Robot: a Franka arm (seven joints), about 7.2 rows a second.
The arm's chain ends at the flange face. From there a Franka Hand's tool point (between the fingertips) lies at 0.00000 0.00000 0.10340 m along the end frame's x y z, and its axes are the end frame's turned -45 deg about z.
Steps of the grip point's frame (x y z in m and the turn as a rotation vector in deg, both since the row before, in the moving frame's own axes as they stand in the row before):
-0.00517, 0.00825, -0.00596, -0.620, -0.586, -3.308
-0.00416, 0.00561, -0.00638, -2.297, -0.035, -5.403
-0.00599, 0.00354, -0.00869, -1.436, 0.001, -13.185
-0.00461, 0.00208, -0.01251, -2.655, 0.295, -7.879
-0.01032, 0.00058, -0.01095, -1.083, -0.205, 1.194
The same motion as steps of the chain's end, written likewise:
0.00209, 0.00795, -0.00595, -0.853, 0.024, -3.308
-0.00200, 0.00407, -0.00630, -1.649, 1.599, -5.403
-0.00376, 0.00513, -0.00866, -1.015, 1.016, -13.185
-0.00575, 0.00199, -0.01240, -1.669, 2.086, -7.879
-0.00799, 0.00605, -0.01093, -0.911, 0.621, 1.194

